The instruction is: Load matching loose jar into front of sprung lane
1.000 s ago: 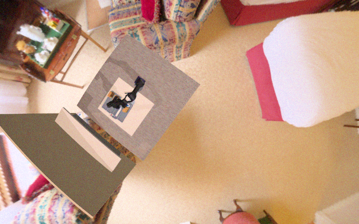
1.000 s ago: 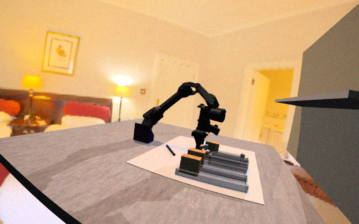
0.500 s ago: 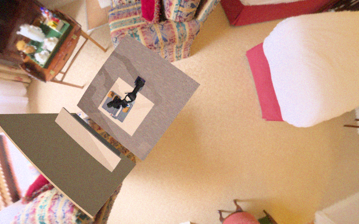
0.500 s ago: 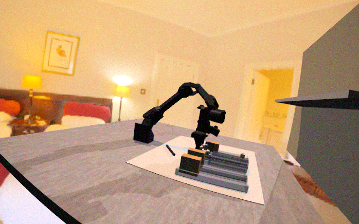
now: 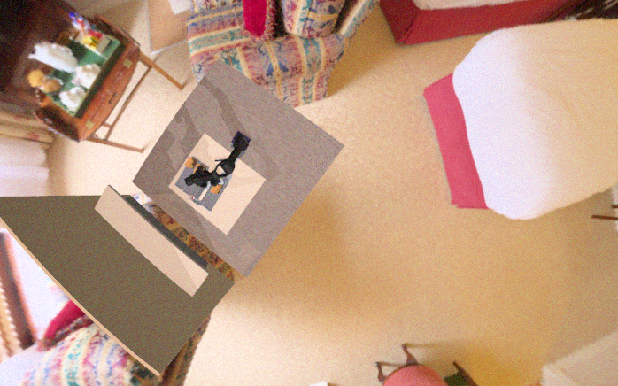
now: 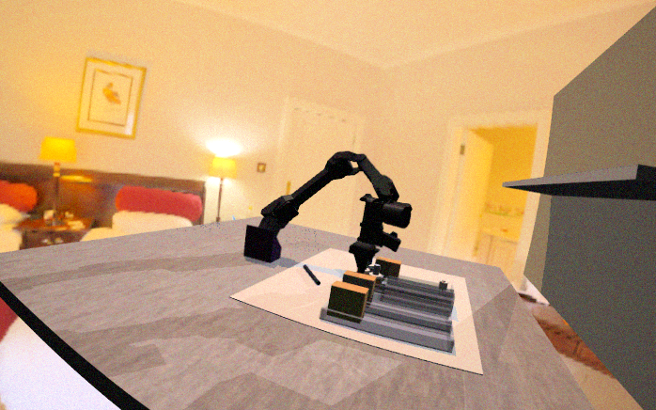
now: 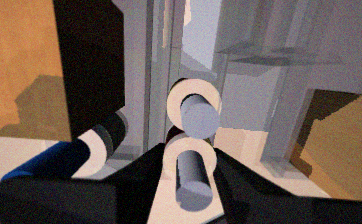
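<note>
Right now the thin black rod is 140 mm behind my gripper tip, 30 mm to the right of it and 30 mm below it. Also, from my gripper tip: shelf: 500 mm ahead, 50 mm to the left, 330 mm above.
</note>
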